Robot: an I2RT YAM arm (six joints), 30 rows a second.
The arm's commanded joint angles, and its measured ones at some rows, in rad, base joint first. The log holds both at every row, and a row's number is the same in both.
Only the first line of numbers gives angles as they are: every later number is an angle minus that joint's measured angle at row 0.
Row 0, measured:
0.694, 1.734, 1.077, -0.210, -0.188, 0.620
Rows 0 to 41, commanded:
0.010, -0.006, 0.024, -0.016, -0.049, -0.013
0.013, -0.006, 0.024, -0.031, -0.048, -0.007
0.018, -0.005, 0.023, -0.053, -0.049, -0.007
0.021, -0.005, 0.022, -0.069, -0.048, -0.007
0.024, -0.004, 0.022, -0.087, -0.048, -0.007
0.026, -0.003, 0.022, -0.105, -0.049, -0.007
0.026, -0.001, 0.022, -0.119, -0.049, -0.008
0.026, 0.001, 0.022, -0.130, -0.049, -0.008
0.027, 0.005, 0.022, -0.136, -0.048, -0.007
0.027, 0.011, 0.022, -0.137, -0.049, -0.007
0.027, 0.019, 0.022, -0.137, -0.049, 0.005
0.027, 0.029, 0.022, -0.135, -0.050, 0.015
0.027, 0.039, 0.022, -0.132, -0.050, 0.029
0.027, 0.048, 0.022, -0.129, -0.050, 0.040
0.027, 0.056, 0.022, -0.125, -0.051, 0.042
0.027, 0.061, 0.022, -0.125, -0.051, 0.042
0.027, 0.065, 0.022, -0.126, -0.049, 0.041
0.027, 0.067, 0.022, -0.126, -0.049, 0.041
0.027, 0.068, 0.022, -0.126, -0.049, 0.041
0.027, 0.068, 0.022, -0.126, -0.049, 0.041
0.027, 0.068, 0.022, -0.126, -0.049, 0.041
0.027, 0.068, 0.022, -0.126, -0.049, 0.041
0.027, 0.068, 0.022, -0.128, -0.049, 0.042
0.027, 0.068, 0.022, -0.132, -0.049, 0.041
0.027, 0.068, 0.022, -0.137, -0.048, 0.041
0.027, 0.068, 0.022, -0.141, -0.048, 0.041
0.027, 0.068, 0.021, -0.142, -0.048, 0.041
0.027, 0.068, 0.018, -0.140, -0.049, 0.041
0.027, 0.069, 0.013, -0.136, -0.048, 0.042
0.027, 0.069, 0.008, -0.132, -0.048, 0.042
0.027, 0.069, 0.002, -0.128, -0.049, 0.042
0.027, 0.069, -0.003, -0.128, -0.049, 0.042
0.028, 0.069, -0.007, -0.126, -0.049, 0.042
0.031, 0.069, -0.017, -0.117, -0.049, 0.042
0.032, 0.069, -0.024, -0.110, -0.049, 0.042
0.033, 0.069, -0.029, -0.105, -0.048, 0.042
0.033, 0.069, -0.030, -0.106, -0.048, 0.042
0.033, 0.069, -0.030, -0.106, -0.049, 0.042
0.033, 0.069, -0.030, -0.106, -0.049, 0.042
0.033, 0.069, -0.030, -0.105, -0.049, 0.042
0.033, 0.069, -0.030, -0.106, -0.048, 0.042
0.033, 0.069, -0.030, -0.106, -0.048, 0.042
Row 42, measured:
0.026, 0.066, -0.023, -0.113, -0.045, 0.042
